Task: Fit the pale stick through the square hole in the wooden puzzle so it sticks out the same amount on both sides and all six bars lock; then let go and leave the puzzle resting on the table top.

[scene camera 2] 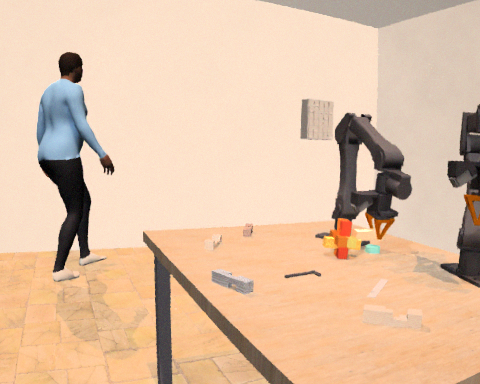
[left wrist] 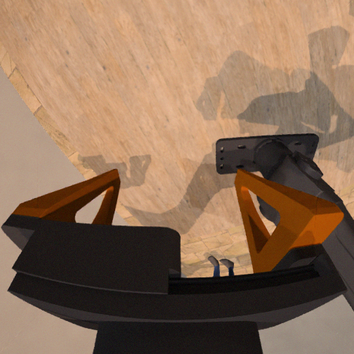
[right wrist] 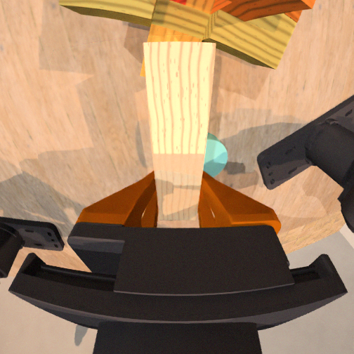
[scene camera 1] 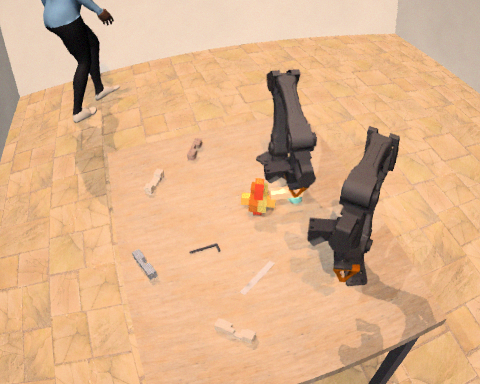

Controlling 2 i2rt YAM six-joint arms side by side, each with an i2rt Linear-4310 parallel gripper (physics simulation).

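Places are measured from the left arm's base along level axes (x ahead, y left, z up), in millimetres.
Where they show: left gripper, fingertip midpoint: (scene camera 1: 342,267); right gripper, fingertip midpoint: (scene camera 2: 376,237) (scene camera 1: 294,193); left arm's base at its link origin: (scene camera 2: 467,276) (scene camera 1: 352,260).
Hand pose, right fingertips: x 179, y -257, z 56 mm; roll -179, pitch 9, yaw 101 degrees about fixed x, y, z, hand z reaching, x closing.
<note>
Things, the pixels of their top centre, and the offset from my right fingertips. Level surfaces: height alone.
- table top at its surface level: dz -56 mm
- pale stick at its top centre: (scene camera 2: 369,228) (scene camera 1: 286,188) dx +30, dy +8, dz +31 mm
- teal round object at its top centre: (scene camera 2: 372,246) (scene camera 1: 295,194) dx -6, dy -36, dz -37 mm
- hex key at its top centre: (scene camera 2: 303,273) (scene camera 1: 204,250) dx +290, dy +208, dz -48 mm
- flat pale strip at its top centre: (scene camera 2: 378,287) (scene camera 1: 257,277) dx +124, dy +310, dz -54 mm
- grey notched block at its top centre: (scene camera 2: 232,275) (scene camera 1: 143,261) dx +478, dy +278, dz -27 mm
The wooden puzzle (scene camera 1: 258,199) (scene camera 2: 343,241) (right wrist: 180,22), with crossed red, orange and yellow bars, stands on the table top (scene camera 1: 190,215) (scene camera 2: 280,310). My right gripper (scene camera 1: 298,193) (scene camera 2: 376,232) (right wrist: 177,175) is shut on the rear part of the pale stick (scene camera 1: 280,191) (scene camera 2: 363,230) (right wrist: 180,100). The stick points at the puzzle from the right in scene camera 1; its far end overlaps a yellow bar's edge in the right wrist view. The square hole does not show, and I cannot tell whether the stick touches. My left gripper (scene camera 1: 346,276) (left wrist: 177,175) is open and empty, away from the puzzle.
A teal round object (scene camera 1: 295,200) (scene camera 2: 372,249) (right wrist: 216,156) lies beside the stick. A hex key (scene camera 1: 204,248) (scene camera 2: 301,274), a flat pale strip (scene camera 1: 257,277), a grey notched block (scene camera 1: 144,264) and several pale notched blocks (scene camera 1: 226,328) lie farther off. A person stands beyond the table.
</note>
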